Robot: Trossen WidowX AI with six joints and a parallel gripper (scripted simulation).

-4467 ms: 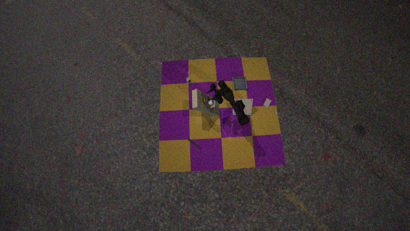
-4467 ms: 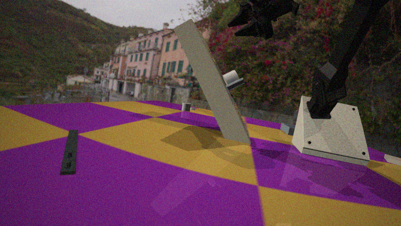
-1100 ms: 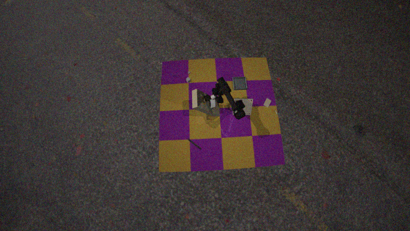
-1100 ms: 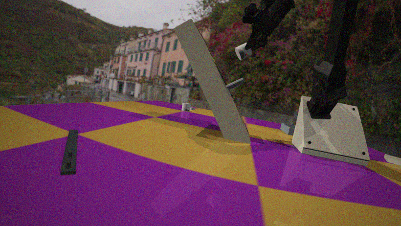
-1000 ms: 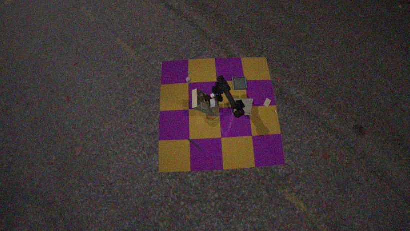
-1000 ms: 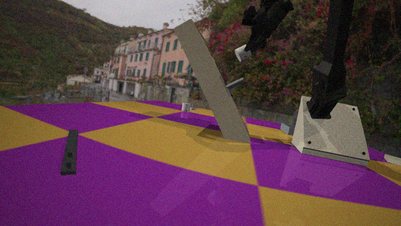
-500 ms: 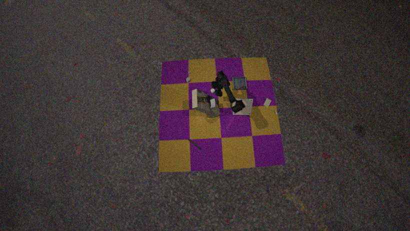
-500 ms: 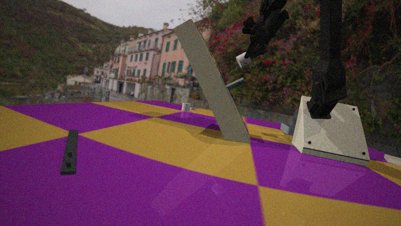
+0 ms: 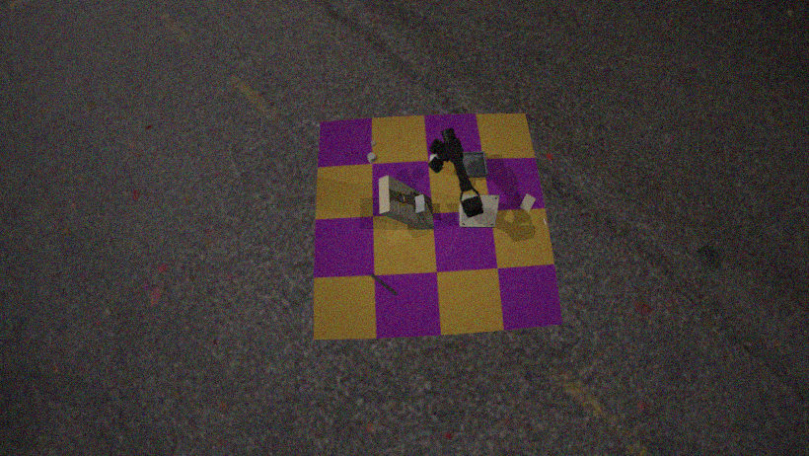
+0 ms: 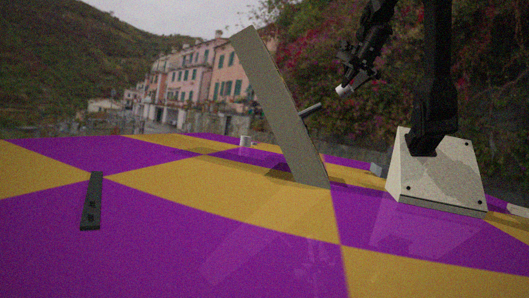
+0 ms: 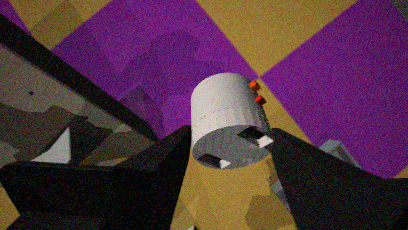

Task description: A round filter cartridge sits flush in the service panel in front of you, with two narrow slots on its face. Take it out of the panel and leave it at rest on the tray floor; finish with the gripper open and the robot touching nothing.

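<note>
Now: gripper tip 25 cm above the grey square tray, 24 cm past it and 7 cm to the left of it. Also, from my gripper tip: small beige block 51 cm behind, 25 cm below, 20 cm to the left; then round filter cartridge right at my gripper tip; then beige service panel 18 cm to the left, 17 cm ahead, 11 cm below.
</note>
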